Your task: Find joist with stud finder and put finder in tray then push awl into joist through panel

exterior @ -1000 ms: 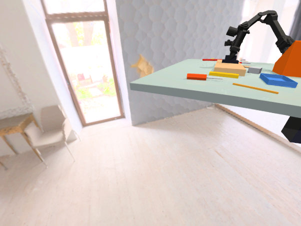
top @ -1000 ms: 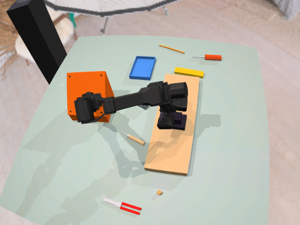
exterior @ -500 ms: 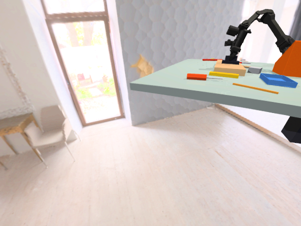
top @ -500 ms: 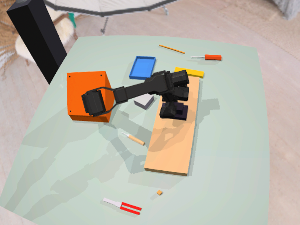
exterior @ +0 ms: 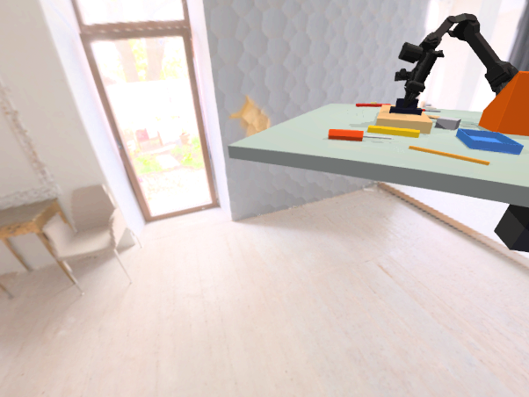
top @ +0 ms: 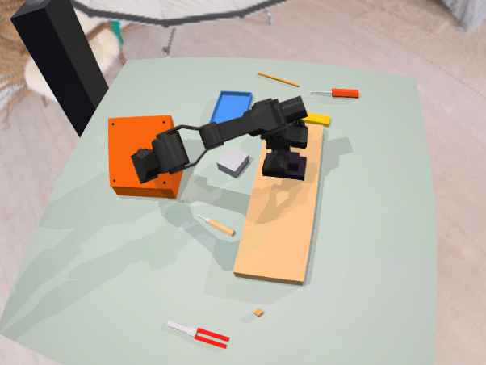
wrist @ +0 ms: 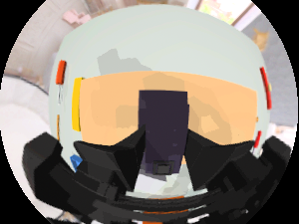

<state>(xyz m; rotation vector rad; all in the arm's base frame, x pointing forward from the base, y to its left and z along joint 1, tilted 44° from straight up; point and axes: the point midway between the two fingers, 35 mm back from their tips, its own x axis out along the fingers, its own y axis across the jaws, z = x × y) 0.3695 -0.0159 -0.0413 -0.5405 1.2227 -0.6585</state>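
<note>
Now: the blue tray 280 mm to the left of my gripper tip, 190 mm behind it and 50 mm below it. Round my gripper tip: stud finder (20 mm behind, 20 mm above); yellow bar (230 mm to the left, 70 mm ahead, 60 mm below); grey block (170 mm behind, 50 mm to the left, 50 mm below).
</note>
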